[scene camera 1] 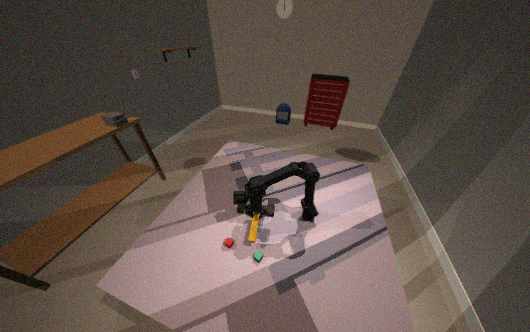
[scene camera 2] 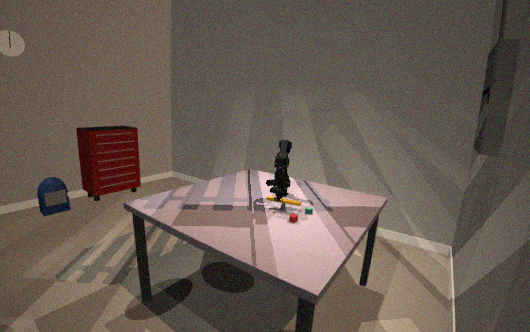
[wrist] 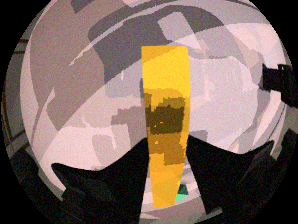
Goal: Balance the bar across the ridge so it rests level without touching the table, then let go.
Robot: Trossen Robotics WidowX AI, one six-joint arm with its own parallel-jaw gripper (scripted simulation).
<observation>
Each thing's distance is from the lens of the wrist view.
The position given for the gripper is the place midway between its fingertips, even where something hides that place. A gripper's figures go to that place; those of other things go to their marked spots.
gripper [wrist: 166,140]: 0.10 m
yellow bar [wrist: 165,68]: 0.07 m
</observation>
